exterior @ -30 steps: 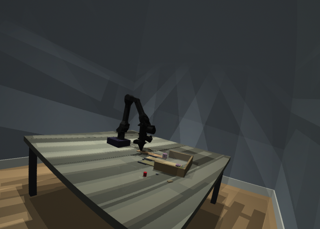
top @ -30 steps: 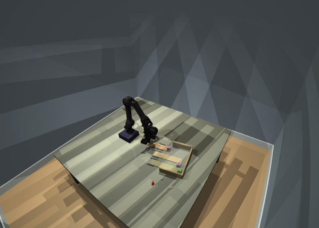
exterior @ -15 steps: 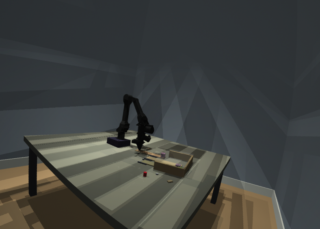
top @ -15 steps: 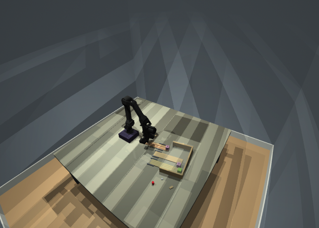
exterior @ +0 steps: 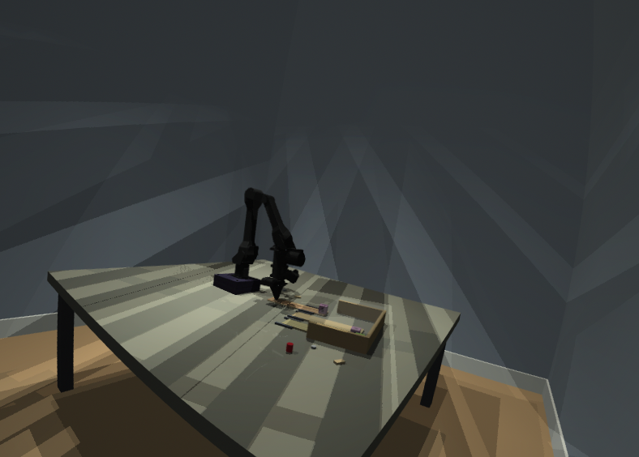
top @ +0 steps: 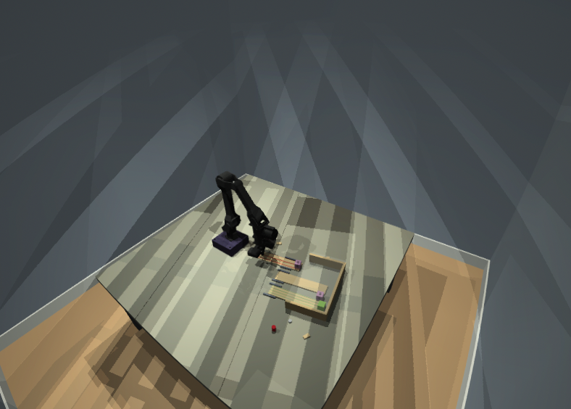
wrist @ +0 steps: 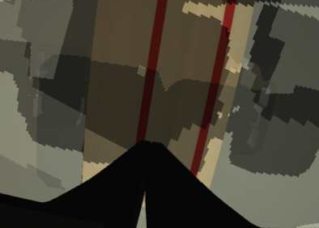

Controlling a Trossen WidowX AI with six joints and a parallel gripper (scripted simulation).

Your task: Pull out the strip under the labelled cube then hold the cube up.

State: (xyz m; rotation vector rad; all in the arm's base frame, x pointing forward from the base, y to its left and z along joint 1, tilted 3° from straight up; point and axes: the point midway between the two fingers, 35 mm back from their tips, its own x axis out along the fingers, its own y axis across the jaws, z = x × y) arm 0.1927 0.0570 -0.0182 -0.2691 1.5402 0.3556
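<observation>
My gripper tip is 90 mm short of the red-lined strip and 40 mm to the right of it. Round my gripper tip: grey piece: 390 mm ahead, 170 mm to the right.
</observation>
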